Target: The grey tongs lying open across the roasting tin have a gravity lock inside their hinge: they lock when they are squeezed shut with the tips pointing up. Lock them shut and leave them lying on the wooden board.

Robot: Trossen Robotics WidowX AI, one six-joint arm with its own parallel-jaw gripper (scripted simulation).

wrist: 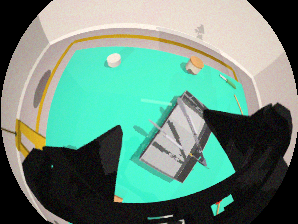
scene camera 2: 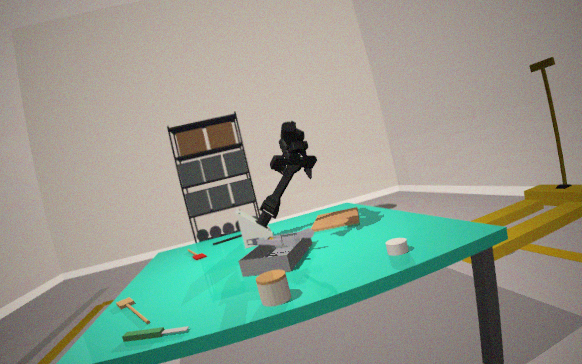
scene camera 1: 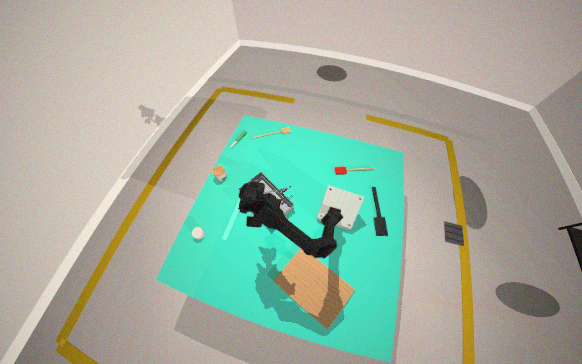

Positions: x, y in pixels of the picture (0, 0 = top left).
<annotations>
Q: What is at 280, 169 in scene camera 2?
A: The gripper.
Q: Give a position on a wooden board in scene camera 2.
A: At 337, 219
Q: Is the gripper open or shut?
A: Open.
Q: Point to a wooden board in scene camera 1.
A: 317, 289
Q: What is the gripper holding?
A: Nothing.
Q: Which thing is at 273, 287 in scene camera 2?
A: A cork-topped jar.
</annotations>
